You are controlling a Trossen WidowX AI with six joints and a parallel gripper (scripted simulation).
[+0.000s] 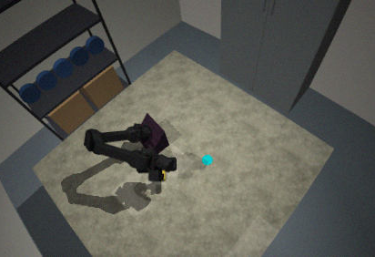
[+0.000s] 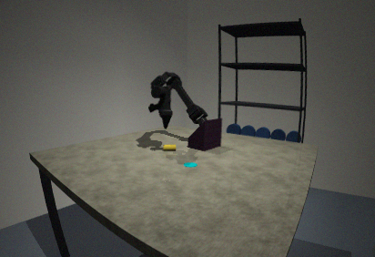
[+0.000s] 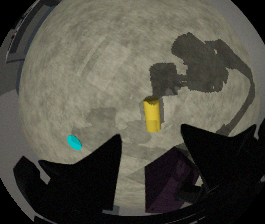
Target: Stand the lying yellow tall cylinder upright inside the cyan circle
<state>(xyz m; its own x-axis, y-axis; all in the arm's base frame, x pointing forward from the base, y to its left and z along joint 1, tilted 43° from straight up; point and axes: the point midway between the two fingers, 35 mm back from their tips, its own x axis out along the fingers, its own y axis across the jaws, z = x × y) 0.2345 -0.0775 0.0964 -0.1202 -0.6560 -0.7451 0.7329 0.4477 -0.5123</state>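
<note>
My gripper tip is now 30 mm past the yellow cylinder, 10 mm to the right of it and 110 mm above it. Round my gripper tip: cyan circle: 110 mm ahead, 230 mm to the left, 130 mm below.
</note>
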